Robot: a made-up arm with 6 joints.
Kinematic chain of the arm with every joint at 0, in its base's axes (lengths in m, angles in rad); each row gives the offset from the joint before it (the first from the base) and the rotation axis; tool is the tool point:
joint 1: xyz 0 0 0.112 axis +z
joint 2: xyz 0 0 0 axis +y
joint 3: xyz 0 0 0.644 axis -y
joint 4: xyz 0 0 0 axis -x
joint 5: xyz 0.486 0 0 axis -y
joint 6: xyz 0 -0.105 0 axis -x
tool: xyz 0 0 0
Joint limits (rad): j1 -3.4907..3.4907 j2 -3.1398..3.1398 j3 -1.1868..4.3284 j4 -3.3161..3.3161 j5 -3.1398..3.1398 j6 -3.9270..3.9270
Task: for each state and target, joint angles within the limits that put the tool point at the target. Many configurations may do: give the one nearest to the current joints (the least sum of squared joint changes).
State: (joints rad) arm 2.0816 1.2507 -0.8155 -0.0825 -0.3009 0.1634
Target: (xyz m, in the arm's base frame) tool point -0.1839 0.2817 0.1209
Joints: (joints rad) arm 2.4632 0.7214 -1.0370 -0.1431 -0.3009 0.1634
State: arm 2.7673 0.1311 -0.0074 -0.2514 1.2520 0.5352
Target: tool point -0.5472 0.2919 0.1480
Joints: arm 2.8120 0.7176 -0.3839 -0.3379 1.2520 0.5352
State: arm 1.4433 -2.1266 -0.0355 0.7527 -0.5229 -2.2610
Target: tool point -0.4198 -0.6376 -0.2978
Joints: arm 0.8933 -2.6647 -0.0143 0.8071 -0.5229 -2.2610
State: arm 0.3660 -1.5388 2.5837 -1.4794 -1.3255 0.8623
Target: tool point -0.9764 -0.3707 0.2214
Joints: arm 0.3537 -1.1159 2.5942 -1.4794 -1.3255 0.8623
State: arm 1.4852 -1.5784 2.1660 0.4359 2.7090 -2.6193
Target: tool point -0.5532 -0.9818 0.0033
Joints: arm 0.9720 -1.5967 1.6496 0.4065 2.7090 -2.6193
